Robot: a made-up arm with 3 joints. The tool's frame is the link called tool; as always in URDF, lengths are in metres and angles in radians. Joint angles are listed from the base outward. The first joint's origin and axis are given. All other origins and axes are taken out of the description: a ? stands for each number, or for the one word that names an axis. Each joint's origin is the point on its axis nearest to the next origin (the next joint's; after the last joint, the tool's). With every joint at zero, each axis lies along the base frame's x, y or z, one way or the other. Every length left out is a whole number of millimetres.
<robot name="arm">
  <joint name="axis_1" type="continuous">
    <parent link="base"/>
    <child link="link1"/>
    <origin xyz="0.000 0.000 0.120" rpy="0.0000 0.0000 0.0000"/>
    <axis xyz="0 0 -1"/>
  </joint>
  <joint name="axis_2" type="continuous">
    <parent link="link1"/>
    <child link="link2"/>
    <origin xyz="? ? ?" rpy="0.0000 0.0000 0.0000"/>
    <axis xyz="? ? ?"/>
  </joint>
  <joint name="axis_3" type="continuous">
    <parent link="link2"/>
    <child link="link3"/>
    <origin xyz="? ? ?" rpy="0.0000 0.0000 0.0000"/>
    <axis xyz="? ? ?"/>
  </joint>
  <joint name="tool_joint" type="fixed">
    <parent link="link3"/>
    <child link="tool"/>
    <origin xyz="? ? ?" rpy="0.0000 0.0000 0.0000"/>
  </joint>
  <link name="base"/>
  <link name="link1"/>
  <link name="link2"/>
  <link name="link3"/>
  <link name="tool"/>
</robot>
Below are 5 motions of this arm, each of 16 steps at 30 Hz.
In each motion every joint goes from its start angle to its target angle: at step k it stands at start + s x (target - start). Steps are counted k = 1, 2, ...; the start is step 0. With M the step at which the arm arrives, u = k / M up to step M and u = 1 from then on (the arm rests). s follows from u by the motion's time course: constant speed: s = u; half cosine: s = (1 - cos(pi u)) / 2; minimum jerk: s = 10 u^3 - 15 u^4 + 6 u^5.
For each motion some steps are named. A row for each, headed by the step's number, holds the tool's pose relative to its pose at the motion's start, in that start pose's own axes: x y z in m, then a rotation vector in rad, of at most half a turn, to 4 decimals.
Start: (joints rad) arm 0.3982 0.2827 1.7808
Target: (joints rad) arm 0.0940 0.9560 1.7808
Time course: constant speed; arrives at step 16
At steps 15, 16:
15: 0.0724 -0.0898 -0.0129 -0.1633 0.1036 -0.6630
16: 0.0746 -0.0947 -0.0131 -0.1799 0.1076 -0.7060

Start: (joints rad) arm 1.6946 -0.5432 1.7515
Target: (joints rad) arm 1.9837 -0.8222 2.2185
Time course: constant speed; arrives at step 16
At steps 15, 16:
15: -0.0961 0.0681 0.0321 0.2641 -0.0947 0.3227
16: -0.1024 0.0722 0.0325 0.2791 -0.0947 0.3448

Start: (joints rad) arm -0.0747 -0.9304 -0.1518
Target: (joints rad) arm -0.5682 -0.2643 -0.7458
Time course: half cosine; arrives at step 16
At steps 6, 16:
6: -0.0038 0.0380 -0.0746 -0.0702 0.1742 0.1496
16: -0.0814 0.1253 -0.2010 -0.2815 0.4074 0.6574

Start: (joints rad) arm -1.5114 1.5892 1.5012
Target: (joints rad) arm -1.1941 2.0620 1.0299
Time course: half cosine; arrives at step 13
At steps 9, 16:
9: 0.0059 -0.1237 -0.0912 -0.1202 0.1415 -0.3435
16: 0.0030 -0.1533 -0.1250 -0.1525 0.2172 -0.4216

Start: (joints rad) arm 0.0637 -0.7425 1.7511
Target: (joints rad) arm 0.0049 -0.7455 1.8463
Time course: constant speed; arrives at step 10
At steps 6, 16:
6: 0.0100 -0.0133 0.0059 0.0810 0.0258 -0.0036
16: 0.0168 -0.0226 0.0093 0.1350 0.0429 -0.0069

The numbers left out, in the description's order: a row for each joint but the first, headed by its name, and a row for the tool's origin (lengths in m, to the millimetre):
axis_2: xyz -0.070 -0.290 0.000, axis 0 1 0
axis_3: xyz 0.190 0.000 -0.090, axis 1 0 0
tool: xyz 0.000 0.120 0.070

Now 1 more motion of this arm.
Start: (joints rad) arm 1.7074 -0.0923 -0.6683
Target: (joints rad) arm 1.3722 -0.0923 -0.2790
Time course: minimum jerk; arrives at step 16
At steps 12, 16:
12: 0.0398 0.0055 0.0611 0.3741 -0.1427 0.2650
16: 0.0440 0.0059 0.0678 0.4166 -0.1534 0.2992

